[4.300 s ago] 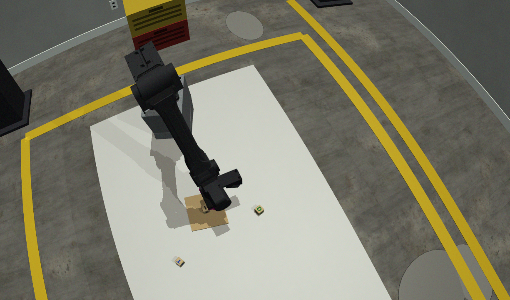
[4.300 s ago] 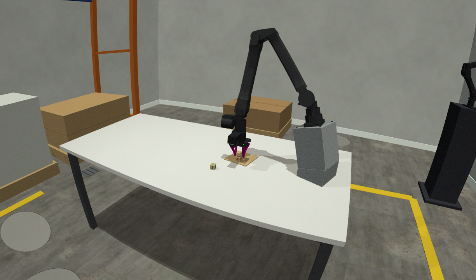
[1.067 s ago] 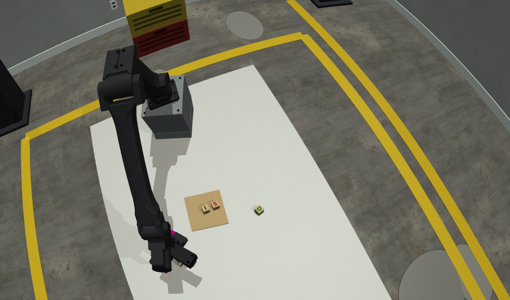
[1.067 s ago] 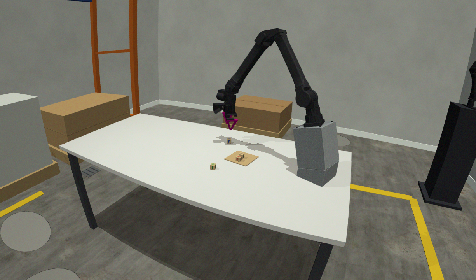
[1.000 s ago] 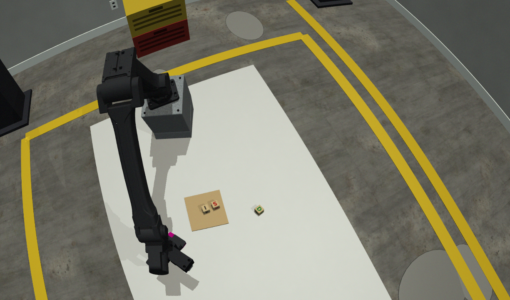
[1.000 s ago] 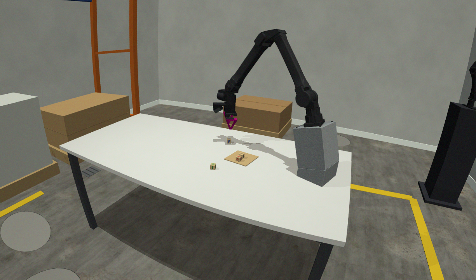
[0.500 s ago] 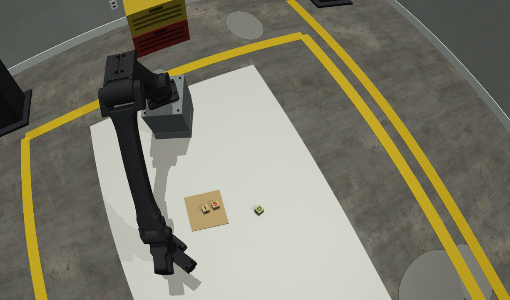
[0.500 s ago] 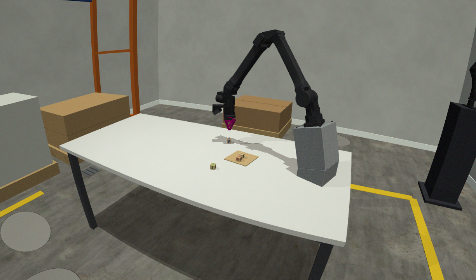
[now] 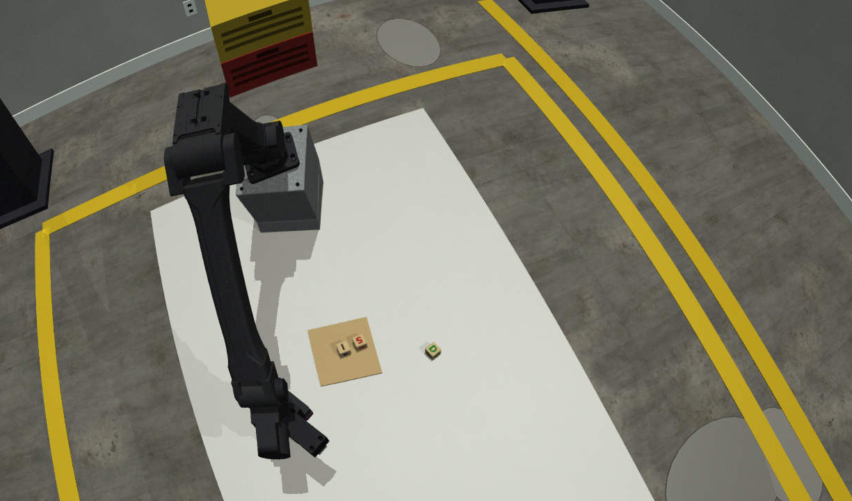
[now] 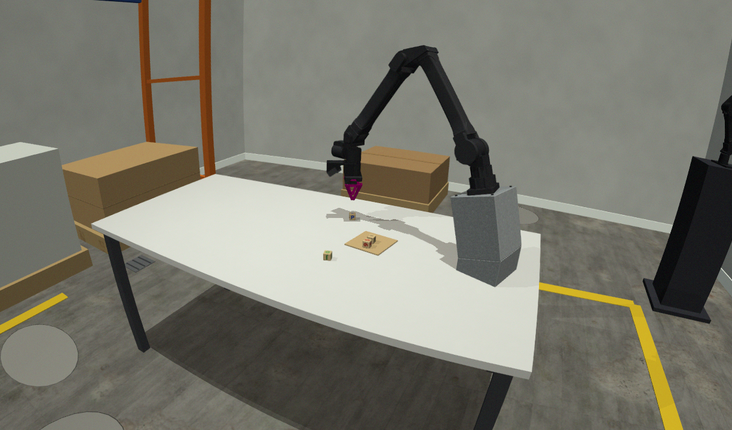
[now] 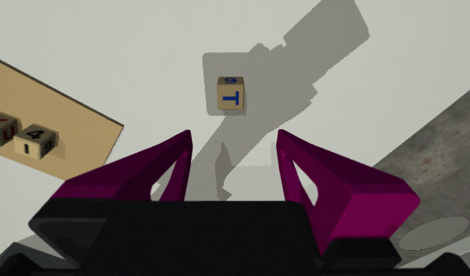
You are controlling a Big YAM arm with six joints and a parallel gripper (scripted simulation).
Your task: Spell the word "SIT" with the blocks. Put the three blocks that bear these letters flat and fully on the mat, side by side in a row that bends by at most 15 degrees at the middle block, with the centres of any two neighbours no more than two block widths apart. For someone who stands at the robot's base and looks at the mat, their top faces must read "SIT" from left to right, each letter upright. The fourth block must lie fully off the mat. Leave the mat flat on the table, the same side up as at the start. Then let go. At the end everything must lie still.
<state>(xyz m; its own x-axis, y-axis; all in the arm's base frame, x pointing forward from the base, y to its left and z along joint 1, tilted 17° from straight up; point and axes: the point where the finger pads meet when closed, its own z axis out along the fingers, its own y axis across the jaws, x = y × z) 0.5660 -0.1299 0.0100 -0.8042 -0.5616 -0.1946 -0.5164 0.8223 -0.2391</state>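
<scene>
Right now my hand is 90 mm above the T block. The rest, counted from my hand: S block: 170 mm behind, 200 mm to the left, 80 mm below; then I block: 170 mm behind, 160 mm to the left, 80 mm below; then tan mat: 170 mm behind, 160 mm to the left, 100 mm below.
</scene>
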